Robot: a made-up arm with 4 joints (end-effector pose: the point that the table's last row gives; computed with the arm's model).
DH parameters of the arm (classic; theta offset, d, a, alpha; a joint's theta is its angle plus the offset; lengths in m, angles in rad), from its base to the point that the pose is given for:
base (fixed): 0.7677 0 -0.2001 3.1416
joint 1: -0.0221 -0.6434 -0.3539 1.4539
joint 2: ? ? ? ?
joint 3: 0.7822 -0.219 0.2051 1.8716
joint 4: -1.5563 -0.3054 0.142 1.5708
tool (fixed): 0 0.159 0 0
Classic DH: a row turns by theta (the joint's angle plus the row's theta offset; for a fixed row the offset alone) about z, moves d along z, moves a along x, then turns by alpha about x.
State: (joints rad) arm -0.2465 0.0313 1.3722 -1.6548
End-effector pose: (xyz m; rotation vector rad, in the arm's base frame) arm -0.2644 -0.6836 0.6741 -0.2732 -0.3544 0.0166
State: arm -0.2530 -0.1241 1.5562 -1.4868
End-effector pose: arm -0.1809 -0.6914 0.6497 -0.1778 -0.3087 0.1702
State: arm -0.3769 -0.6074 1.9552 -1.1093
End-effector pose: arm 0.0469 -0.6130 0.6362 0.0138 -0.3722 0.6028
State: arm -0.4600 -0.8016 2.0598 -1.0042
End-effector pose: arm 0.1163 -0.5618 0.6543 0.0934 -0.4490 0.7487
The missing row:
joint 2: -0.2013 -0.109 0.0709 1.4633
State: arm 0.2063 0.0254 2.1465 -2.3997
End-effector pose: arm -0.4661 -0.6726 0.7324 -0.2818 -1.0984 0.4983
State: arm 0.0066 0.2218 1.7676 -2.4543
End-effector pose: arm -0.4669 -0.6708 0.7457 -0.3852 -1.0040 0.3752
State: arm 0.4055 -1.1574 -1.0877 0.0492
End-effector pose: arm -0.2201 0.0259 0.7791 -2.8482 -0.7701 0.1937
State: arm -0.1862 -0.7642 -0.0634 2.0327
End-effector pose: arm -0.4747 0.0252 0.5941 -1.3200 -1.9174 -1.3708
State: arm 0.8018 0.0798 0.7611 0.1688
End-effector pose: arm -0.7296 -0.2263 0.3250 1.1649 1.2653 -1.4135
